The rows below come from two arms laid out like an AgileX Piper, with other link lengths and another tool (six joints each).
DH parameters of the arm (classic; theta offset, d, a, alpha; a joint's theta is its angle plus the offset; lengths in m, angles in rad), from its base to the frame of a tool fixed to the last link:
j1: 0 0.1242 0 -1.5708
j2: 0.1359 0 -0.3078 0
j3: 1.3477 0 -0.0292 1.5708
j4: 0 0.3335 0 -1.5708
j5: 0 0 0 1.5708
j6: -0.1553 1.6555 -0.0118 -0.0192
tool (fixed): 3.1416 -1.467 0 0
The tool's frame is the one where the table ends.
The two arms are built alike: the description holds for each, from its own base.
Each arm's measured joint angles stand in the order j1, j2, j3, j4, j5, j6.
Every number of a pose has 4 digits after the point. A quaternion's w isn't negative.
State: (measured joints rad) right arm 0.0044 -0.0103 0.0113 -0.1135 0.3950 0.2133; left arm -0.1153 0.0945 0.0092 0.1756 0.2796 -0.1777
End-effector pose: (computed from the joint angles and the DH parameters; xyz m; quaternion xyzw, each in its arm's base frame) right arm 0.2071 -0.0349 0.1765 0.8069 0.0134 0.5901 0.0224; left arm 0.2173 -0.0420 0.1791 0.8022 0.0396 0.5931 0.0562
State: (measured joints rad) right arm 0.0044 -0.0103 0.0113 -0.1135 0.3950 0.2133; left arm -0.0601 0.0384 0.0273 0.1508 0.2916 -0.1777
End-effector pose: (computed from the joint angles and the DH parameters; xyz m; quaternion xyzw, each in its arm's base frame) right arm 0.2071 -0.0349 0.1765 0.8069 0.0134 0.5901 0.0224; left arm 0.2157 -0.0303 0.1802 0.7928 0.0698 0.6034 0.0505
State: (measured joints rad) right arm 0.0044 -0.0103 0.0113 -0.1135 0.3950 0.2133; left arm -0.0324 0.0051 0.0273 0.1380 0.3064 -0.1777
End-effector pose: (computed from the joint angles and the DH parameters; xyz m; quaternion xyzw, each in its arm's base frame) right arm 0.2071 -0.0349 0.1765 0.8069 0.0134 0.5901 0.0224; left arm 0.2140 -0.0243 0.1848 0.7858 0.0851 0.6107 0.0478
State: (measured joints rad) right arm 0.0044 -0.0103 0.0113 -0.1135 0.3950 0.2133; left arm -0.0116 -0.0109 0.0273 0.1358 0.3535 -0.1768
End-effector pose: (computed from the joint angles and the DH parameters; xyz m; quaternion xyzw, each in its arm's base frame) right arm 0.2071 -0.0349 0.1765 0.8069 0.0134 0.5901 0.0224; left arm 0.2121 -0.0188 0.1795 0.7939 0.0967 0.5991 0.0387
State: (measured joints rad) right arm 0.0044 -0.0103 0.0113 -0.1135 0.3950 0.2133; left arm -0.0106 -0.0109 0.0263 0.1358 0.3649 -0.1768
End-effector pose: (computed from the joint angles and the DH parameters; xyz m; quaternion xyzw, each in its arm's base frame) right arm 0.2071 -0.0349 0.1765 0.8069 0.0134 0.5901 0.0224; left arm 0.2118 -0.0183 0.1779 0.7968 0.0979 0.5950 0.0374
